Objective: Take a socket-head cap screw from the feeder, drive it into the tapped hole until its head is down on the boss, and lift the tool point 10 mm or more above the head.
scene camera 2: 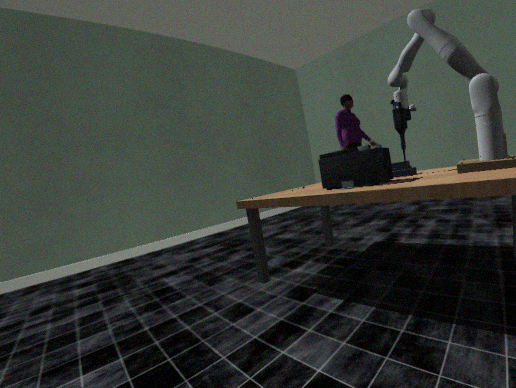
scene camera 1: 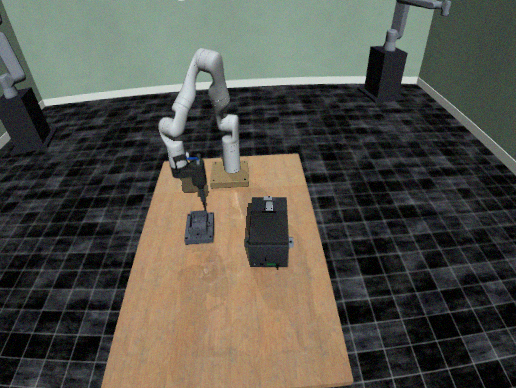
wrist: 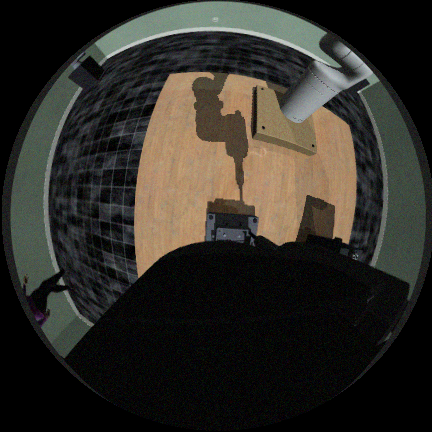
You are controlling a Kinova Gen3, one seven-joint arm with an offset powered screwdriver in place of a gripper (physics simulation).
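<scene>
The black screwdriver tool [scene camera 1: 205,209] [scene camera 2: 404,158] points down, with its thin tip at the dark grey fixture [scene camera 1: 193,236] [scene camera 2: 404,170] [wrist: 232,220] that carries the raised boss. In scene camera 1 the tip meets the far right part of the boss; any gap is too small to tell. In the wrist view, part of the tool's dark nose [wrist: 263,242] shows beside the fixture, and the black housing hides the fixture's near part. No screw can be made out at the tip or in the hole. The feeder, a large black box [scene camera 1: 267,230] [scene camera 2: 356,168] [wrist: 324,243], stands beside the fixture.
The arm's base plate [scene camera 1: 220,184] [scene camera 2: 475,167] [wrist: 270,125] is at the far end of the wooden table [scene camera 1: 225,325] [scene camera 2: 295,197] [wrist: 170,165]. A person in purple [scene camera 2: 348,129] [wrist: 39,311] stands beyond the table. Two other arms stand on dark pedestals [scene camera 1: 385,72] [scene camera 1: 22,120].
</scene>
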